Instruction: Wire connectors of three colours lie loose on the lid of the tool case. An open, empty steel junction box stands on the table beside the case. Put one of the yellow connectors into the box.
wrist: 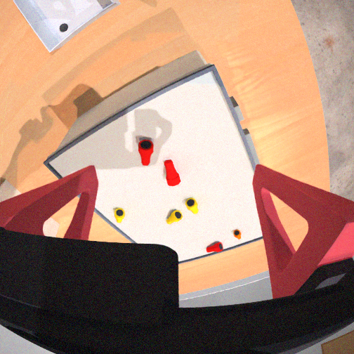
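Three yellow connectors lie on the white case lid (195, 105). One yellow connector (119, 214) lies at the left near the lid's edge. A second yellow connector (174, 216) lies near the middle, and a third yellow connector (191, 204) lies close to its upper right. My gripper (174, 173) is wide open above the lid, with nothing between its fingers; the yellow connectors show between and a little below the fingertips in the view. The steel junction box (45, 25) stands on the table at the upper left, partly cut off by the view's edge.
Two larger red connectors (145, 151) (171, 173) lie on the lid above the yellow ones. A red connector (214, 247) and a small orange connector (237, 233) lie near the lid's lower right edge. Latches (236, 107) stick out from the case's right side. The wooden table (280, 100) surrounds the case.
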